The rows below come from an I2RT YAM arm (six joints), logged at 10 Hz.
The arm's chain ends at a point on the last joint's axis. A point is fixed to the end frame.
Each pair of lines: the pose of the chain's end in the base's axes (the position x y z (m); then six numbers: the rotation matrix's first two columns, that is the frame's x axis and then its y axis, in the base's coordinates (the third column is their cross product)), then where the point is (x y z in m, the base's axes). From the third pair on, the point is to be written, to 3 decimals.
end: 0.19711, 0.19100, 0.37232, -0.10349, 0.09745, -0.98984, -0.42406, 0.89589, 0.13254
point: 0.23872 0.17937 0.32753
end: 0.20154, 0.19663, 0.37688, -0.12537, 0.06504, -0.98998, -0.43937, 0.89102, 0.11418
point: 0.24247 0.18446 0.33160
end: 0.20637, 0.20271, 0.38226, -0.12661, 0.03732, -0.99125, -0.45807, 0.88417, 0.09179
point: 0.248 0.190 0.337
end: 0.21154, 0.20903, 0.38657, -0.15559, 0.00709, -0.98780, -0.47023, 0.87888, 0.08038
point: 0.252 0.196 0.341
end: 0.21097, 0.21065, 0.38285, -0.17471, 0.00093, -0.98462, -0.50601, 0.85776, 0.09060
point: 0.251 0.199 0.336
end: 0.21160, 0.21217, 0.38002, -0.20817, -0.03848, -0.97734, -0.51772, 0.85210, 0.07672
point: 0.250 0.200 0.333
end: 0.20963, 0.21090, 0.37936, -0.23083, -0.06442, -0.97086, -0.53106, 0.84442, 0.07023
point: 0.247 0.198 0.331
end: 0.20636, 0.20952, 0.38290, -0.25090, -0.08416, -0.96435, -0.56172, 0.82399, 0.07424
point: 0.243 0.198 0.334
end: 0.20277, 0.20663, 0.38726, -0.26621, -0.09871, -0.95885, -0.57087, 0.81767, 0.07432
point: 0.239 0.195 0.338
